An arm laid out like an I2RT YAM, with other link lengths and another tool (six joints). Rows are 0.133 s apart.
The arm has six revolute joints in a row. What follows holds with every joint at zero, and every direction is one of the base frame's. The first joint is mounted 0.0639 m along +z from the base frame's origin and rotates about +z. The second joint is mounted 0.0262 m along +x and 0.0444 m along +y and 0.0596 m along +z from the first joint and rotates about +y. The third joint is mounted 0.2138 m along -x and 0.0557 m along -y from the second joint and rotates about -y. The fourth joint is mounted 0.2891 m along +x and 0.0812 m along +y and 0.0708 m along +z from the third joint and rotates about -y. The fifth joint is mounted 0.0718 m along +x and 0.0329 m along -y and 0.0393 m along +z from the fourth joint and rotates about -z. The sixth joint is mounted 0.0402 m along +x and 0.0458 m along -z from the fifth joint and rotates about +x. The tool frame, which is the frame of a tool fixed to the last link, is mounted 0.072 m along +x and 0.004 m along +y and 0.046 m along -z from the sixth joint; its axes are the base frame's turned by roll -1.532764, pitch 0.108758 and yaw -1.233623 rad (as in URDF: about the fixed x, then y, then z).
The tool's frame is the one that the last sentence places.
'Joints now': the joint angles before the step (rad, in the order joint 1, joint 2, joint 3, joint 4, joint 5, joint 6). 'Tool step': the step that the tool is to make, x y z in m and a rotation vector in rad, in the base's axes. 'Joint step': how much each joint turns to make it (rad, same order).
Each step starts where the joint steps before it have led.
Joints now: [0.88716, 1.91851, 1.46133, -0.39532, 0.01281, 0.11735]
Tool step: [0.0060, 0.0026, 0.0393, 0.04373, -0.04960, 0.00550]
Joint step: [-0.00470, -0.05157, 0.05120, -0.03731, 0.00084, -0.01474]
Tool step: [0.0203, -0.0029, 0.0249, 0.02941, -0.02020, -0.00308]
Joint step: [-0.04057, 0.00939, 0.08374, -0.03889, -0.02957, -0.02334]
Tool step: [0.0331, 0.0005, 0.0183, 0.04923, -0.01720, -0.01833]
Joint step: [-0.05646, 0.06435, 0.12401, -0.01240, -0.04263, -0.00945]
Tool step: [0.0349, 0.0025, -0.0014, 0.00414, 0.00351, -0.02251]
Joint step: [-0.04660, 0.13056, 0.16515, -0.03506, -0.02186, -0.01150]
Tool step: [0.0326, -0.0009, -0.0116, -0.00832, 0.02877, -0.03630]
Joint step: [-0.04400, 0.14859, 0.17633, -0.05450, -0.01411, 0.00446]
